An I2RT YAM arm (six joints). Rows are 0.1 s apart.
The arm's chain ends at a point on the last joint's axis. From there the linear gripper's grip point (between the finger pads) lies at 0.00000 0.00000 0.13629 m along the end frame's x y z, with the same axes.
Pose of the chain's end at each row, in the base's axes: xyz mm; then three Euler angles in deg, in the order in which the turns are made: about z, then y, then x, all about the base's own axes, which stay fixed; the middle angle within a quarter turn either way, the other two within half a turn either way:
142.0, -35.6, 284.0, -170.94, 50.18, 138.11
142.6, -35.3, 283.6, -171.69, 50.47, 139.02
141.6, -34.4, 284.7, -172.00, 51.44, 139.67
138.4, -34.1, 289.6, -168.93, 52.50, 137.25
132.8, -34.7, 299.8, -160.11, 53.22, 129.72
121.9, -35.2, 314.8, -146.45, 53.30, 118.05
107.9, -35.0, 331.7, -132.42, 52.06, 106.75
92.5, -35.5, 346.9, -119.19, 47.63, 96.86
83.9, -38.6, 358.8, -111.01, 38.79, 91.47
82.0, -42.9, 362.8, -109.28, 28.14, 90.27
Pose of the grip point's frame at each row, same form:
246.7, -93.9, 219.0, -170.94, 50.18, 138.11
247.7, -92.2, 218.1, -171.69, 50.47, 139.02
248.2, -89.4, 219.9, -172.00, 51.44, 139.67
246.5, -90.4, 228.7, -168.93, 52.50, 137.25
242.0, -97.5, 247.7, -160.11, 53.22, 129.72
231.2, -107.1, 276.5, -146.45, 53.30, 118.05
215.4, -115.2, 307.6, -132.42, 52.06, 106.75
193.2, -126.7, 335.9, -119.19, 47.63, 96.86
169.3, -144.8, 356.1, -111.01, 38.79, 91.47
146.3, -163.1, 362.2, -109.28, 28.14, 90.27

